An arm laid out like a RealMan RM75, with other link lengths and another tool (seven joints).
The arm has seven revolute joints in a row. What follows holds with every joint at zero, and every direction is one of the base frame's.
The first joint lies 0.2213 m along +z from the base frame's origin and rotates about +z.
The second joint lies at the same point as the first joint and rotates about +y.
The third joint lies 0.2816 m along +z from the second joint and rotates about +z.
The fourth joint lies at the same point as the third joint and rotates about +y.
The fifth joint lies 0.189 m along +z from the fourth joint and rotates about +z.
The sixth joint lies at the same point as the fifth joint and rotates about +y.
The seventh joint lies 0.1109 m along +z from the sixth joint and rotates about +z.
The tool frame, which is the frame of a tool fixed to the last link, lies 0.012 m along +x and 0.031 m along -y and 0.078 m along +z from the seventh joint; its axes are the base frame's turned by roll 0, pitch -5.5 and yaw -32.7 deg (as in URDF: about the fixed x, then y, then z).
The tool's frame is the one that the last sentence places.
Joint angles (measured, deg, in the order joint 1, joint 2, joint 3, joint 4, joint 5, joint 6, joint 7), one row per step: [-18.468, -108.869, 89.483, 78.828, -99.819, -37.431, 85.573]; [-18.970, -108.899, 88.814, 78.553, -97.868, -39.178, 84.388]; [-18.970, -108.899, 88.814, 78.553, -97.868, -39.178, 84.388]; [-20.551, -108.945, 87.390, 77.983, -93.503, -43.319, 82.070]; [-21.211, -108.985, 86.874, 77.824, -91.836, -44.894, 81.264]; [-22.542, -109.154, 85.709, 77.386, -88.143, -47.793, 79.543]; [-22.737, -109.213, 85.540, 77.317, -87.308, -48.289, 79.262]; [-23.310, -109.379, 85.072, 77.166, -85.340, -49.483, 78.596]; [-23.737, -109.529, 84.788, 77.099, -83.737, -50.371, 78.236]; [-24.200, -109.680, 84.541, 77.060, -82.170, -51.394, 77.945]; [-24.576, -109.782, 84.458, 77.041, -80.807, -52.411, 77.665]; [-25.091, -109.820, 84.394, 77.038, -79.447, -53.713, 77.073]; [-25.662, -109.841, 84.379, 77.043, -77.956, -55.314, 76.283]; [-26.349, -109.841, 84.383, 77.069, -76.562, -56.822, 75.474]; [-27.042, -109.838, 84.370, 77.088, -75.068, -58.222, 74.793]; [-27.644, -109.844, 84.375, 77.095, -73.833, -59.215, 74.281]
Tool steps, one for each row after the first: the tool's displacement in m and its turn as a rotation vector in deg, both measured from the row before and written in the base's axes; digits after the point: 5 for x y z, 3 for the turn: [-0.00003, 0.00014, -0.00307, -1.231, 1.050, -0.232]; [0.00000, 0.00000, 0.00000, 0.000, 0.000, 0.000]; [0.00269, 0.00074, -0.00763, -2.921, 2.743, -1.006]; [0.00141, 0.00024, -0.00301, -1.101, 1.122, -0.430]; [0.00068, 0.00142, -0.00549, -1.904, 2.425, -0.351]; [-0.00045, 0.00010, -0.00138, -0.323, 0.613, -0.024]; [-0.00031, 0.00061, -0.00298, -0.727, 1.403, -0.123]; [-0.00017, 0.00027, -0.00264, -0.521, 1.267, -0.217]; [0.00029, -0.00006, -0.00304, -0.653, 1.314, -0.344]; [0.00003, -0.00068, -0.00342, -0.787, 1.234, -0.310]; [0.00064, -0.00088, -0.00376, -1.118, 1.179, -0.253]; [0.00043, -0.00145, -0.00456, -1.444, 1.312, -0.179]; [0.00130, -0.00102, -0.00407, -1.352, 1.244, -0.240]; [0.00090, -0.00067, -0.00359, -1.155, 1.410, -0.275]; [0.00088, -0.00012, -0.00262, -0.783, 1.171, -0.248]
